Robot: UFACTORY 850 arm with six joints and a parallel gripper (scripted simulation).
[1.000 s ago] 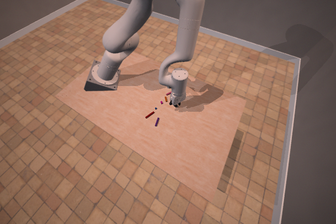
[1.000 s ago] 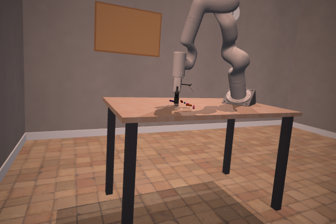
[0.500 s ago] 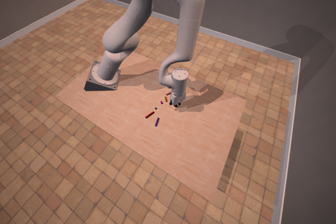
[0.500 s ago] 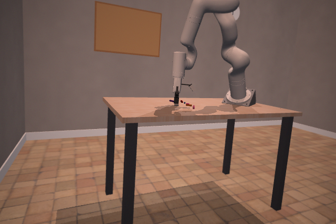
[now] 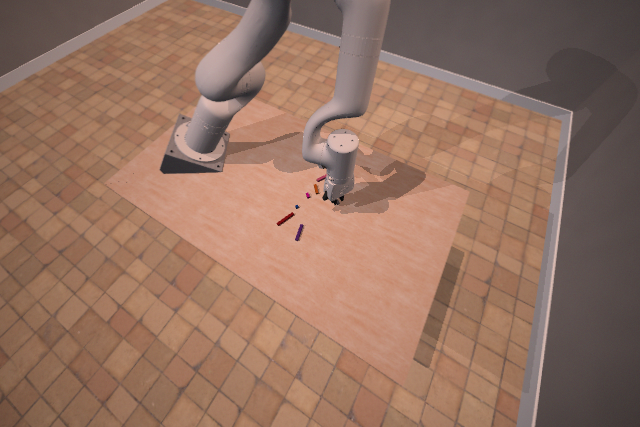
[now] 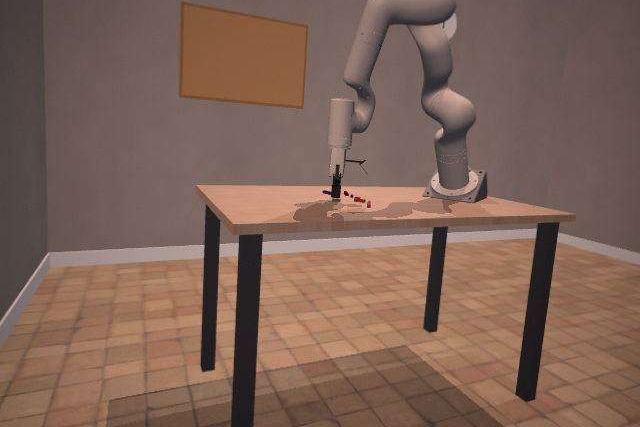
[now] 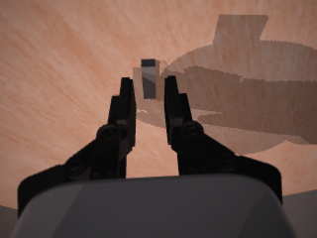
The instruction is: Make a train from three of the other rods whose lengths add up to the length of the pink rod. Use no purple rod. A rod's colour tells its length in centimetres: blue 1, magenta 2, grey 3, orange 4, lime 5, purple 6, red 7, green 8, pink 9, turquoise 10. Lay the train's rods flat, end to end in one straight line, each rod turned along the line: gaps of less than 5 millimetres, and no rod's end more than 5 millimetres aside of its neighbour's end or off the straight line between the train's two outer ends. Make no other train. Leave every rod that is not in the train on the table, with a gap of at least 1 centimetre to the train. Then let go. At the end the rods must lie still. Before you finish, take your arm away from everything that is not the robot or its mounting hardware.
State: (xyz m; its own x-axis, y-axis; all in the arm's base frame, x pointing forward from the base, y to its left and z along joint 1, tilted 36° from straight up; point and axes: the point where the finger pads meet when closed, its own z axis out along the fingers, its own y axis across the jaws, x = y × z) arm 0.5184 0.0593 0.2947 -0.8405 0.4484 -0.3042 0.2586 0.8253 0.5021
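Right now my hand is 3 cm above the grey rod. From my hand the other things lie so: pink rod: 10 cm behind, 6 cm to the left, 3 cm below; then magenta rod: 10 cm behind, 5 cm to the right, 3 cm below; then orange rod: 9 cm behind, 3 cm below, 1 cm to the right.
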